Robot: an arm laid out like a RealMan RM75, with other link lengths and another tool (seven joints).
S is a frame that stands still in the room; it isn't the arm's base.
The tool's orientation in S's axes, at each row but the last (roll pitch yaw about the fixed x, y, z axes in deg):
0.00, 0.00, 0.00
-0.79, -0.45, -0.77
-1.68, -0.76, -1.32
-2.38, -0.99, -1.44
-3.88, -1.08, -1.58
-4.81, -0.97, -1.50
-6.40, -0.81, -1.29
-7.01, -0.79, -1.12
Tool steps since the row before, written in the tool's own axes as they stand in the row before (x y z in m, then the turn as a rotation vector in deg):
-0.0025, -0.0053, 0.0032, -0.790, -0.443, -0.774
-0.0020, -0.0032, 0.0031, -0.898, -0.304, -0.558
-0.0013, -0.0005, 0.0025, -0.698, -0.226, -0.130
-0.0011, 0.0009, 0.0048, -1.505, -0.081, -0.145
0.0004, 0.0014, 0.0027, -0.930, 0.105, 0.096
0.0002, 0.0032, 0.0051, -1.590, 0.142, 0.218
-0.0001, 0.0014, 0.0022, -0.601, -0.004, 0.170
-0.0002, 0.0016, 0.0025, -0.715, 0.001, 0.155
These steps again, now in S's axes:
-0.0025, -0.0053, 0.0032, -0.790, -0.443, -0.774
-0.0021, -0.0031, 0.0031, -0.898, -0.300, -0.561
-0.0013, -0.0004, 0.0025, -0.701, -0.214, -0.133
-0.0012, 0.0011, 0.0047, -1.504, -0.049, -0.167
0.0004, 0.0016, 0.0026, -0.928, 0.137, 0.071
0.0002, 0.0036, 0.0048, -1.589, 0.201, 0.178
-0.0001, 0.0016, 0.0020, -0.603, 0.029, 0.161
-0.0002, 0.0019, 0.0023, -0.717, 0.034, 0.144

